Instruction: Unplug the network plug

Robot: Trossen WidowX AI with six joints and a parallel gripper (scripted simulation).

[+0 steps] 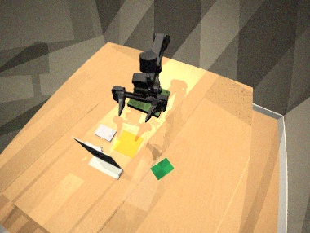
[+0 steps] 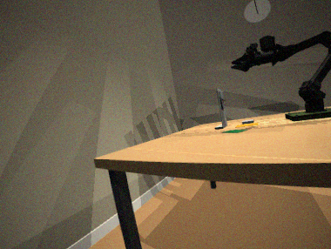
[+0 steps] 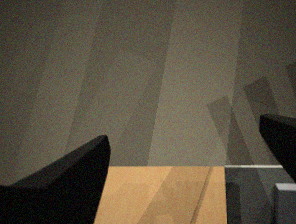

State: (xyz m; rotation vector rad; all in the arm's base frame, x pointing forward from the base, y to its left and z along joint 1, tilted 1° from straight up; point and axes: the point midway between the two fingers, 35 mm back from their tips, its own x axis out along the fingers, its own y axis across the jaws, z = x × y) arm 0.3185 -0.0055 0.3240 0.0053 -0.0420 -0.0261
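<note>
Now: gripper tip 17 cm above the tan plug, 13 cm to the left of it and 7 cm short of it. The rest, counted from my gripper tip: orange square: 35 cm below, 7 cm to the right, 4 cm behind; grey upright panel: 24 cm below, 14 cm to the right, 9 cm ahead.
</note>
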